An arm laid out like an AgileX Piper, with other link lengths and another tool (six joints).
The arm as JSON. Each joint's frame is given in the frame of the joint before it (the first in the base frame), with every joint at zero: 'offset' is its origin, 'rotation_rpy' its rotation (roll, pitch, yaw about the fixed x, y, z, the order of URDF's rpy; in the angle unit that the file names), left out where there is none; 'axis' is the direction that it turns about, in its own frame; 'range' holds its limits. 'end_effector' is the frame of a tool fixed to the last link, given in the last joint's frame.
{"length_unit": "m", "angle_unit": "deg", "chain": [
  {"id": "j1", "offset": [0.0, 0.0, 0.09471], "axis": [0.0, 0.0, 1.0], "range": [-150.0, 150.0]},
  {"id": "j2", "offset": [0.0, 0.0, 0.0], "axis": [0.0, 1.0, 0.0], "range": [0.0, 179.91]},
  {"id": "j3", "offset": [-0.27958, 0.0, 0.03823], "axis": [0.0, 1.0, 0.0], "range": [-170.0, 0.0]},
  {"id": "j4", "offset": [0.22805, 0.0, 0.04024], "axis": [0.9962, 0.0, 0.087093], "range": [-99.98, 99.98]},
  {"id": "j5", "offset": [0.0, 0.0, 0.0], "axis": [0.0, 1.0, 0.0], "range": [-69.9, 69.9]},
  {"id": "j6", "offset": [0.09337, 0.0, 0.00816], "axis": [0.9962, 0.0, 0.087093], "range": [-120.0, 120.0]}
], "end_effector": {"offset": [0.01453, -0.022, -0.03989], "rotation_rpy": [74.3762, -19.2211, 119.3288]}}
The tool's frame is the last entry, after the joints.
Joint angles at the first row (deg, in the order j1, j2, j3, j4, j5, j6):
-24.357, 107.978, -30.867, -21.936, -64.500, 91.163
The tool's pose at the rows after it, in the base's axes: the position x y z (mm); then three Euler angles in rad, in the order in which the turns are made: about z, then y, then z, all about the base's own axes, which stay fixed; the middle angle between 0 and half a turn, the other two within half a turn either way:
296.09 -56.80 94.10 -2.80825 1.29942 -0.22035
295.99 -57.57 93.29 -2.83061 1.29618 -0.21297
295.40 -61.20 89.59 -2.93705 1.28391 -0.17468
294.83 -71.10 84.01 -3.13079 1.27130 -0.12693
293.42 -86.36 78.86 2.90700 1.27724 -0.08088
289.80 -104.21 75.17 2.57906 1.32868 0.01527
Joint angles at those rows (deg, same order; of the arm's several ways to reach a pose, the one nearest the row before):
-24.358, 107.978, -30.867, -21.937, -64.556, 91.163
-24.358, 107.977, -30.868, -21.812, -64.555, 89.865
-24.356, 107.977, -30.866, -21.370, -64.556, 83.765
-24.356, 107.978, -30.867, -19.070, -64.556, 72.320
-24.358, 107.977, -30.867, -15.271, -64.556, 57.598
-24.401, 107.979, -30.866, -12.983, -64.558, 38.373

